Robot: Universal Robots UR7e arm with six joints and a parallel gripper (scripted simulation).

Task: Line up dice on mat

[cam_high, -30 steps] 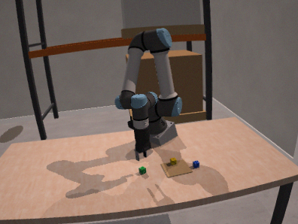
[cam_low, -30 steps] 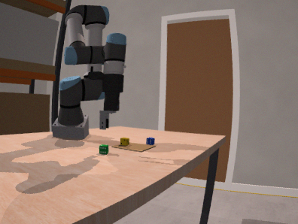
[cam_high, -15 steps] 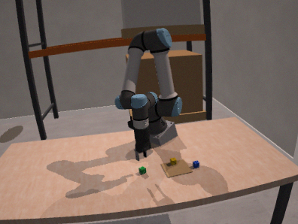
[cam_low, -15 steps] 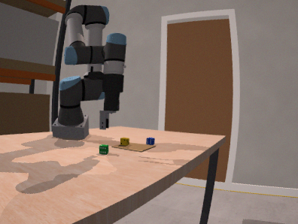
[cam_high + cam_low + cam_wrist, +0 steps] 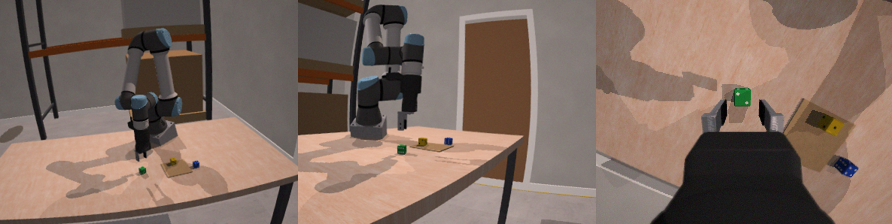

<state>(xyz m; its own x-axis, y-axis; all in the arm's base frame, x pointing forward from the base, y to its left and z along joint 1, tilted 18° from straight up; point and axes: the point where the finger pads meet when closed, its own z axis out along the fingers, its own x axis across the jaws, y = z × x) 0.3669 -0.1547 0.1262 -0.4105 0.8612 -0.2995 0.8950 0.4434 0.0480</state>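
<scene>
Now: the green die 9 cm below my hand. Round my hand: tan mat (18 cm to the left, 10 cm below, 2 cm ahead); blue die (29 cm to the left, 9 cm below, 5 cm ahead); yellow die (18 cm to the left, 8 cm below, 2 cm behind).
</scene>
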